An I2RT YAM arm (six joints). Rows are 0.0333 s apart.
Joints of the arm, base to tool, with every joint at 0 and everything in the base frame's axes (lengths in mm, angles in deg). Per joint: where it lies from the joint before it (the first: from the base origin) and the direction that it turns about. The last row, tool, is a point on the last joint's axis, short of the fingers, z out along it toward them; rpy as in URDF.
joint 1: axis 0 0 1 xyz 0 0 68
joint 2: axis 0 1 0 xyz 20 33.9 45.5
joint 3: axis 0 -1 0 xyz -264 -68.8 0
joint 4: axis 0 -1 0 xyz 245 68.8 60
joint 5: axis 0 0 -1 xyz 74 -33.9 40.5
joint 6: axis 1 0 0 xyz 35.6 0 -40.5
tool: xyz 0 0 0 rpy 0 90 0
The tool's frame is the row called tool.
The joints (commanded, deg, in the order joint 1, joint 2, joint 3, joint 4, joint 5, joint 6), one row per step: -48.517 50.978 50.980 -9.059 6.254 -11.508; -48.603 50.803 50.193 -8.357 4.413 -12.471; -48.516 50.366 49.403 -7.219 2.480 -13.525; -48.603 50.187 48.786 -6.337 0.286 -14.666; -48.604 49.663 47.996 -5.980 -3.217 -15.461; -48.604 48.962 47.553 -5.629 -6.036 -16.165; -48.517 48.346 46.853 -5.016 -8.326 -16.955; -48.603 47.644 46.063 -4.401 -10.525 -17.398; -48.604 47.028 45.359 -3.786 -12.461 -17.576; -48.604 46.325 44.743 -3.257 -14.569 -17.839; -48.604 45.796 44.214 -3.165 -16.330 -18.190; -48.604 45.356 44.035 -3.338 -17.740 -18.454
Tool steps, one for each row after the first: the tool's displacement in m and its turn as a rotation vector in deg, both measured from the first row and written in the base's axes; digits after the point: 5 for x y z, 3 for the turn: 0.00071 0.00045 -0.00298 -0.436 0.493 1.882; 0.00124 0.00213 -0.00430 -1.483 0.589 4.033; 0.00198 0.00288 -0.00587 -2.341 0.933 6.277; 0.00253 0.00554 -0.00839 -2.656 1.042 9.855; 0.00207 0.00870 -0.00821 -3.420 0.850 12.729; 0.00196 0.01143 -0.00942 -4.248 0.833 15.176; 0.00114 0.01394 -0.01094 -4.876 0.581 17.309; 0.00060 0.01633 -0.01223 -5.354 0.177 19.233; -0.00019 0.01915 -0.01288 -5.976 -0.224 21.336; -0.00074 0.02137 -0.01438 -6.236 -0.249 23.120; -0.00139 0.02337 -0.01449 -6.451 -0.290 24.545
